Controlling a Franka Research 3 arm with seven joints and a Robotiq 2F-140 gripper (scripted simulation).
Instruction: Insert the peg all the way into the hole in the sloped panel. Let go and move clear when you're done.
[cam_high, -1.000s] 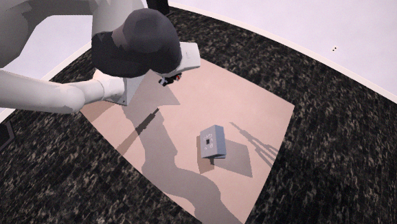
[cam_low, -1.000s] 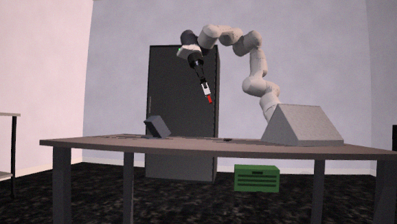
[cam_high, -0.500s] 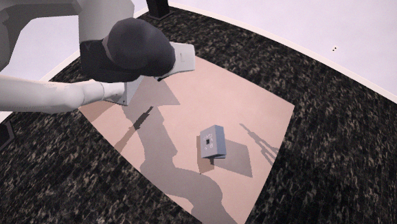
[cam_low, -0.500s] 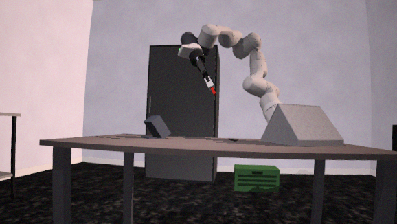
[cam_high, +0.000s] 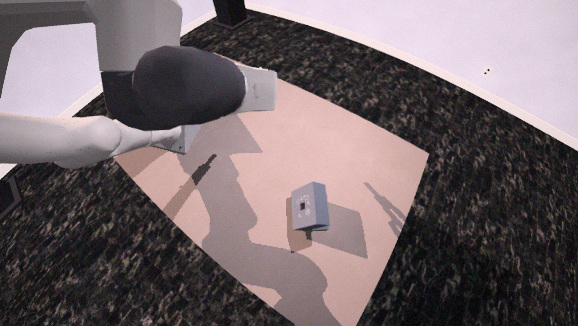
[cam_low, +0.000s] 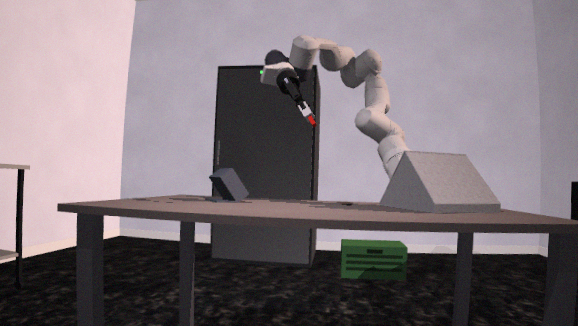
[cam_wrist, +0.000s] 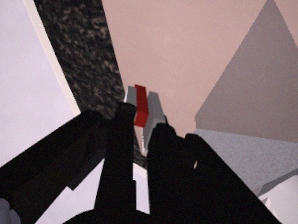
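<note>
Now: hand 2 cm to the right of the red peg, 2 cm above it and 1 cm past it.
</note>
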